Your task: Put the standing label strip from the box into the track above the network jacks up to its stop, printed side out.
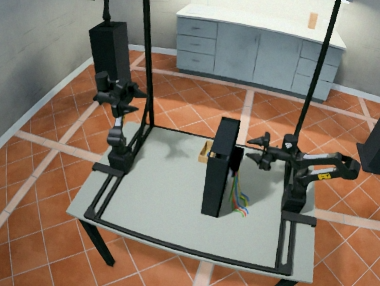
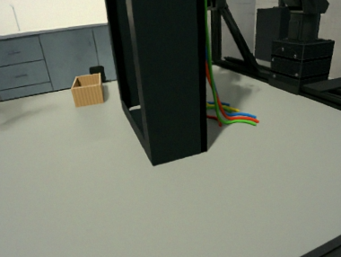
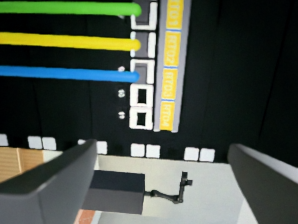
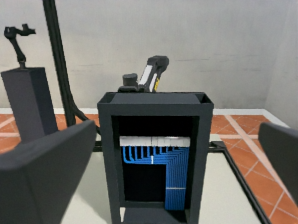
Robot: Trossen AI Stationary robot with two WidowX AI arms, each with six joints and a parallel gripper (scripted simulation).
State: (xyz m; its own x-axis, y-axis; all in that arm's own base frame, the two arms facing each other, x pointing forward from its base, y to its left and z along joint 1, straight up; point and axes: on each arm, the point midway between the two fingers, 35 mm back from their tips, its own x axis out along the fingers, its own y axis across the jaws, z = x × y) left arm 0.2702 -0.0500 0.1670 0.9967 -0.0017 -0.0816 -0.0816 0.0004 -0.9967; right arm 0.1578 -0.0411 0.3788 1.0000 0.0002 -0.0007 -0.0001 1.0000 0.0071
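My left hand is 40 mm to the left of the yellow label strip and 40 mm short of it. The rest, counted from my left hand: small box (270 mm below, 230 mm to the right, 180 mm behind).
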